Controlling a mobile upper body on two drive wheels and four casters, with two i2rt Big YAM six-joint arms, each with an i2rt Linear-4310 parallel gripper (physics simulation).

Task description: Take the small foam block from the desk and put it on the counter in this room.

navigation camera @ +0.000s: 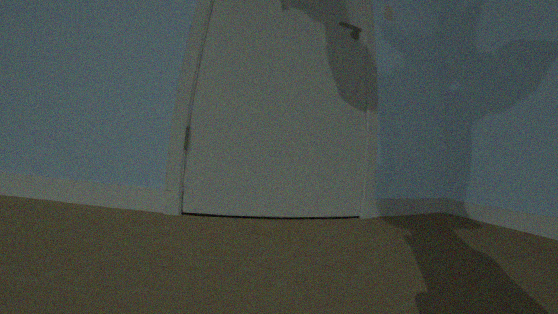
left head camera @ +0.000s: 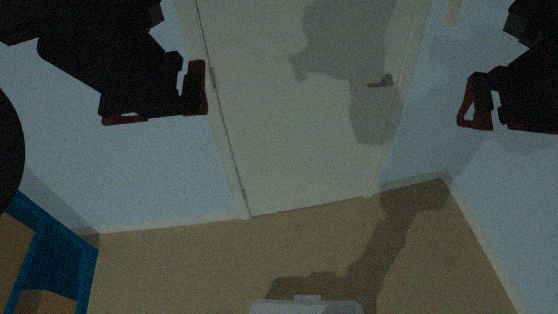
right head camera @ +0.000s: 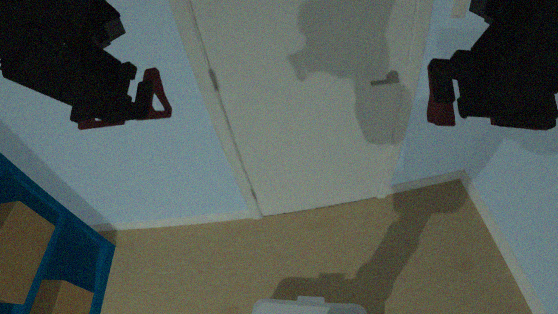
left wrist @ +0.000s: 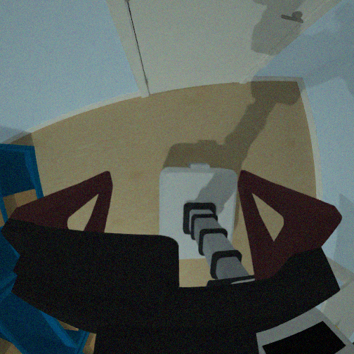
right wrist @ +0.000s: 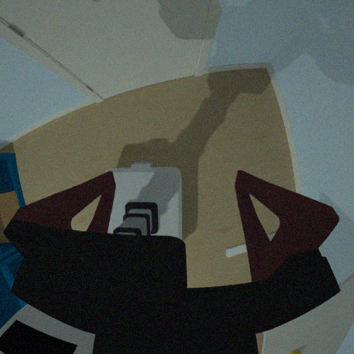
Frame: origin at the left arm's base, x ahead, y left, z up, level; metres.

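Seen in the pictures: left gripper, fingertip midpoint: (left head camera: 175,113) (right head camera: 146,117); right gripper, fingertip midpoint: (left head camera: 483,123) (right head camera: 460,118).
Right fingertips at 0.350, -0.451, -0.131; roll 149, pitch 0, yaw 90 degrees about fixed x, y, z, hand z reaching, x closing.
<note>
A point is followed by its place in that frame, as x, y, z.
The small foam block, the desk and the counter do not show in these views. My left gripper (left head camera: 162,112) {0.359, -0.008, -0.129} (right head camera: 132,117) {0.359, -0.008, -0.129} (left wrist: 174,177) is open and empty, raised in front of the wall to the left of the door. My right gripper (left head camera: 500,122) {0.350, -0.451, -0.131} (right head camera: 472,122) {0.350, -0.451, -0.131} (right wrist: 174,177) is open and empty, raised to the right of the door. Its fingers stand wide apart in the right wrist view, with the floor and part of my white base between and below them.
A pale door (left head camera: 280,150) {0.942, -0.082, -0.829} (right head camera: 300,150) {0.956, -0.142, -0.844} (navigation camera: 275,150) {0.968, -0.193, -1.133} with a dark handle (left head camera: 380,81) {1.042, -0.521, -0.497} (right head camera: 385,80) {0.994, -0.508, -0.477} (navigation camera: 350,29) {1.042, -0.525, -0.456} stands ahead. A blue shelf unit (left head camera: 89,260) {0.409, 1.195, -1.338} (right head camera: 106,260) {0.375, 1.187, -1.352} with brown boxes (right head camera: 25,250) {0.188, 1.165, -0.764} stands at the left. A wall corner is at the right. My white base (left wrist: 172,200) is below.
</note>
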